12 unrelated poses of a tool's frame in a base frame.
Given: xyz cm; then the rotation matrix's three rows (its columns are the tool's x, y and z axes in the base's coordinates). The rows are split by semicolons.
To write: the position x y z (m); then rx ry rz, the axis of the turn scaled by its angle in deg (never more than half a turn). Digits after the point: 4 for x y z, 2 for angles.
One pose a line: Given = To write
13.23 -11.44 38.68; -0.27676 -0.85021 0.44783; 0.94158 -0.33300 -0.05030; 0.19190 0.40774 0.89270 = 0.1323 -0.1144 0.3868 27.23 15.22 106.54
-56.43 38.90 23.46; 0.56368 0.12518 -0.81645; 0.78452 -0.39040 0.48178; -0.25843 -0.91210 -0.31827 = -0.5643 0.3890 0.2346 -106.19 -42.51 50.23
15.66 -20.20 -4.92; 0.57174 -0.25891 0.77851; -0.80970 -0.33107 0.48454; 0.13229 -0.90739 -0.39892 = 0.1566 -0.2020 -0.0492 -107.04 49.70 -42.36
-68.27 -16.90 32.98; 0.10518 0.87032 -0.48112; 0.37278 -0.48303 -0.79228; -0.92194 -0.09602 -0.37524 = -0.6827 -0.1690 0.3298 109.38 69.25 -78.16
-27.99 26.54 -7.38; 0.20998 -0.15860 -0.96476; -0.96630 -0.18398 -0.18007; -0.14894 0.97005 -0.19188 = -0.2799 0.2654 -0.0738 88.93 -63.08 -62.46
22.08 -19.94 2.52; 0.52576 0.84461 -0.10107; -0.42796 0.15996 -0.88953; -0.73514 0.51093 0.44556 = 0.2208 -0.1994 0.0252 60.52 27.40 -54.99
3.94 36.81 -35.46; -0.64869 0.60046 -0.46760; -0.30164 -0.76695 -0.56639; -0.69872 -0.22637 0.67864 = 0.0394 0.3681 -0.3546 51.55 35.04 -136.75
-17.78 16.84 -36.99; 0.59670 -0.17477 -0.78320; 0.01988 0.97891 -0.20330; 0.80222 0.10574 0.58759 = -0.1778 0.1684 -0.3699 10.34 -53.05 6.51
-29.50 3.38 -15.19; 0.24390 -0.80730 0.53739; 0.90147 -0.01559 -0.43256; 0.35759 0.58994 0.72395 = -0.2950 0.0338 -0.1519 46.73 8.22 78.09
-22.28 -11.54 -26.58; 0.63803 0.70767 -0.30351; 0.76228 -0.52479 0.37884; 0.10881 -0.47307 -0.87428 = -0.2228 -0.1154 -0.2658 -136.33 -65.98 8.74
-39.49 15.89 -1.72; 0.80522 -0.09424 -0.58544; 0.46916 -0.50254 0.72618; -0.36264 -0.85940 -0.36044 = -0.3949 0.1589 -0.0172 -113.90 -16.00 40.47
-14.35 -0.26 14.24; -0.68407 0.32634 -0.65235; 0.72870 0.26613 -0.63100; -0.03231 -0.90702 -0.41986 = -0.1435 -0.0026 0.1424 -54.84 -123.19 79.94
